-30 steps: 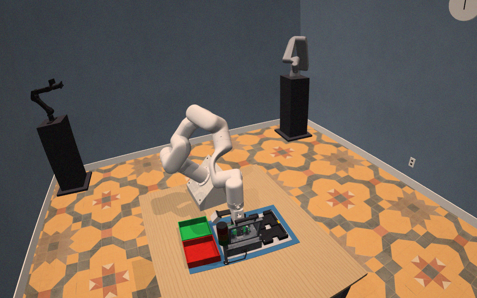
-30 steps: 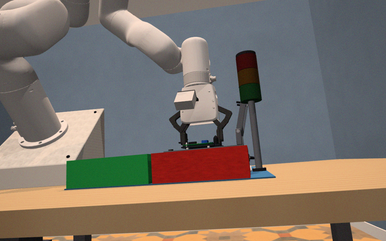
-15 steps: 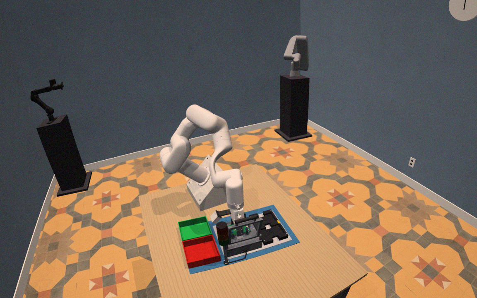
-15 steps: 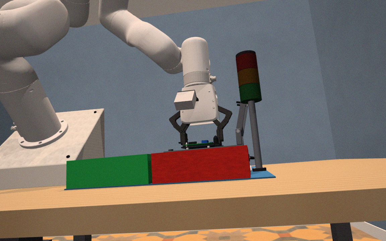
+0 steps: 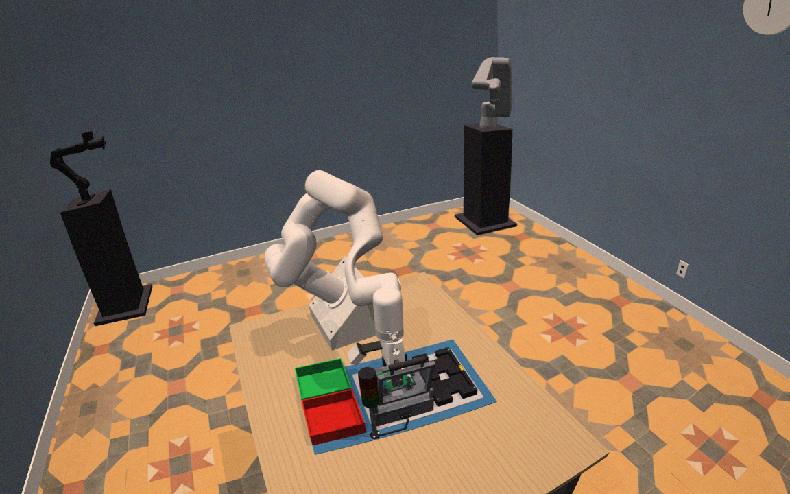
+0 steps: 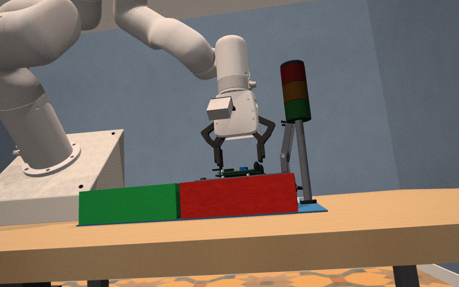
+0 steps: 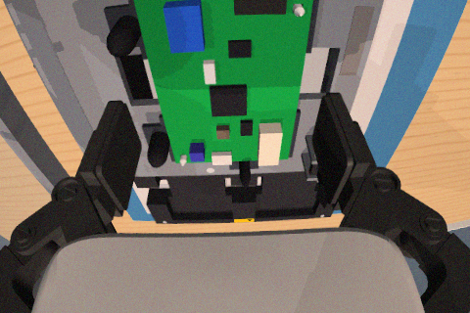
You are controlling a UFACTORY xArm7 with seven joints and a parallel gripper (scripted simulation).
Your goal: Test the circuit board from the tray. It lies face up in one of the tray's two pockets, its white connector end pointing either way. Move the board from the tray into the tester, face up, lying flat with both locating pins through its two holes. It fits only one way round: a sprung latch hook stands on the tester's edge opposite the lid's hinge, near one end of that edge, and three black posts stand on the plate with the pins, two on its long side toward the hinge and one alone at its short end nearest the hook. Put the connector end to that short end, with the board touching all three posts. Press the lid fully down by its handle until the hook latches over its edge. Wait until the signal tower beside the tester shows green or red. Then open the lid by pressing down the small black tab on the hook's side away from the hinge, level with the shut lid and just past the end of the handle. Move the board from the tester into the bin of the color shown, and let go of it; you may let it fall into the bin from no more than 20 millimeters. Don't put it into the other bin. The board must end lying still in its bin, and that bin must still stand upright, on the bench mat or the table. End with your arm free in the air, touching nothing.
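The green circuit board is 3 cm below my hand. Round my hand: tester plate: 1 cm to the left, 3 cm below; tester lid: 12 cm ahead, 1 cm to the right, 8 cm above; black latch tab: 6 cm behind, 6 cm to the left, 1 cm below.
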